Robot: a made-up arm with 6 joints.
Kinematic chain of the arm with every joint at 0, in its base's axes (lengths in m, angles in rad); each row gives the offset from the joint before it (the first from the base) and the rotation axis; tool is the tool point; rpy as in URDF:
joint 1: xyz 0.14 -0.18 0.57 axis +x
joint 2: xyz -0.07 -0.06 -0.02 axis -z
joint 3: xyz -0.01 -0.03 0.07 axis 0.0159 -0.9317 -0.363
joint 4: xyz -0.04 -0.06 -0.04 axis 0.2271 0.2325 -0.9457
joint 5: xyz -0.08 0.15 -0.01 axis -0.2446 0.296 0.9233
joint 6: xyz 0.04 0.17 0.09 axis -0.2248 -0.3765 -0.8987
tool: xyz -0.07 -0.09 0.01 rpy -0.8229 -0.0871 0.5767
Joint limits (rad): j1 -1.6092..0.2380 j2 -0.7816..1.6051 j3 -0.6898..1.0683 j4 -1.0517..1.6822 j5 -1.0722..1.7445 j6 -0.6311..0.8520
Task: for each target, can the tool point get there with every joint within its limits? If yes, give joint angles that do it. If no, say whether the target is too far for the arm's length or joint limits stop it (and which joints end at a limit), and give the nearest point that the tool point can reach.
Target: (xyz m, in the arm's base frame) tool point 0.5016 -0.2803 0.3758
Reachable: no: joint limits stop it (at a limit: joint 2, joint 3, joint 6) | nearest point 0.3126 -0.2435 0.4470 | short by 0.205 m
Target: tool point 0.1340 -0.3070 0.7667
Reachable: yes | joints 0.0073 1.4172 0.4760 1.1783 0.2337 -0.0305
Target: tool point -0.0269 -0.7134 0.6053
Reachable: no: joint limits stop it (at a limit: joint 1, joint 2, joint 4, joint 6) | nearest point -0.0234 -0.6568 0.6113 | short by 0.057 m
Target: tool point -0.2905 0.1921 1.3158
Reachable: no: too far | nearest point -0.1123 0.0231 0.9770 | short by 0.418 m
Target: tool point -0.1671 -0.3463 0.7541
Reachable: yes | joints -0.5235 -0.5785 -0.0543 -0.5592 1.4606 0.1381
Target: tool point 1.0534 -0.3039 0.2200
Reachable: no: too far | nearest point 0.3209 -0.2190 0.4599 | short by 0.775 m
